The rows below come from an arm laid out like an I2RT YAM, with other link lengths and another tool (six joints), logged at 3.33 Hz.
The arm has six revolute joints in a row. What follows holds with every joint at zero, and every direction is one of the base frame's. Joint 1 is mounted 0.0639 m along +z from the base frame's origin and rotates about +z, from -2.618 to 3.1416 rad. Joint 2 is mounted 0.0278 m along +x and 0.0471 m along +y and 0.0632 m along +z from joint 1 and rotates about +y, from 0 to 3.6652 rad. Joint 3 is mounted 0.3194 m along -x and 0.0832 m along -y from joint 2 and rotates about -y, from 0 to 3.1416 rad. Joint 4 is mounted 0.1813 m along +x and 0.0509 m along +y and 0.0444 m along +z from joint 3 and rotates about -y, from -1.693 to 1.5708 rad. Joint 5 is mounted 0.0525 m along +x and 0.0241 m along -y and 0.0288 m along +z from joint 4 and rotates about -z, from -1.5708 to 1.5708 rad. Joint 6 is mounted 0.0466 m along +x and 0.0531 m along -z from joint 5 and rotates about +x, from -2.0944 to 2.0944 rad. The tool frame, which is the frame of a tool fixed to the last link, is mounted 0.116 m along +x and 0.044 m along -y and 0.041 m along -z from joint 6; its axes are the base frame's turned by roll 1.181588, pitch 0.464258 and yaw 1.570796 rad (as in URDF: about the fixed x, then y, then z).
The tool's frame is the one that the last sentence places.
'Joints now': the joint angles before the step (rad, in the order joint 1, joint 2, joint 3, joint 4, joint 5, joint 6). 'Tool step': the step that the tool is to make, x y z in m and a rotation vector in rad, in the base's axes. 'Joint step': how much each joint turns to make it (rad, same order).
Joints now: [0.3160, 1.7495, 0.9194, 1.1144, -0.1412, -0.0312]
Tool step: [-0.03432, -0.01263, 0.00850, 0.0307, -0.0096, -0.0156]
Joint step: [0.0061, -0.1148, -0.1131, 0.0194, 0.0284, 0.0188]
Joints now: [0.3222, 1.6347, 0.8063, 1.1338, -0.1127, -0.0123]
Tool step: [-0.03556, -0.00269, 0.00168, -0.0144, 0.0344, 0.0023]
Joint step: [0.0367, -0.1289, -0.0646, -0.1027, 0.0324, -0.0118]
